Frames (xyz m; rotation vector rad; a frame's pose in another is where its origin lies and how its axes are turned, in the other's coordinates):
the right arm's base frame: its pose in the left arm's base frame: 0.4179 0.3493 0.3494 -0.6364 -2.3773 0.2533
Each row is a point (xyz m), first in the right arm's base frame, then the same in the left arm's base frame.
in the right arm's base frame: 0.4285 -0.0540 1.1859
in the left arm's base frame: -0.6496 0.4995 -0.3069
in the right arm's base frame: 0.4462 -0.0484 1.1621
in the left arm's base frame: -0.6441 0.5137 -0.2808
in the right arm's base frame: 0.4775 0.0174 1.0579
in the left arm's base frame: -0.5732 0.5880 -0.2058
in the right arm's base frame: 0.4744 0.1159 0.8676
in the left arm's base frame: -0.4117 0.6745 -0.0946
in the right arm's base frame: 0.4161 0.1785 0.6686
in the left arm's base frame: -0.2214 0.7024 0.0050
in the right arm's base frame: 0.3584 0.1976 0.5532
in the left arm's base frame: -0.1016 0.6917 0.0555
